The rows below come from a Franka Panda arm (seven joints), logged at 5 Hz.
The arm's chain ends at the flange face. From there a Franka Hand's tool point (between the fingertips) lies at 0.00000 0.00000 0.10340 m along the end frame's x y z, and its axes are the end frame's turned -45 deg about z.
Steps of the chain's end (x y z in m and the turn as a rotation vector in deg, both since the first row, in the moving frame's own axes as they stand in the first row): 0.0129 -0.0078 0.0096 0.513 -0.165 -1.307; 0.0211 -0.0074 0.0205 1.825 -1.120 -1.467; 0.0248 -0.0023 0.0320 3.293 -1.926 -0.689; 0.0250 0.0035 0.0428 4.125 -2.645 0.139; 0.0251 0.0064 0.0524 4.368 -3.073 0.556
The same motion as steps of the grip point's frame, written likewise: 0.0151 0.0027 0.0096 0.479 0.246 -1.307; 0.0210 0.0059 0.0204 2.082 0.499 -1.467; 0.0209 0.0092 0.0318 3.690 0.967 -0.689; 0.0171 0.0115 0.0424 4.787 1.047 0.139; 0.0149 0.0128 0.0520 5.262 0.916 0.556
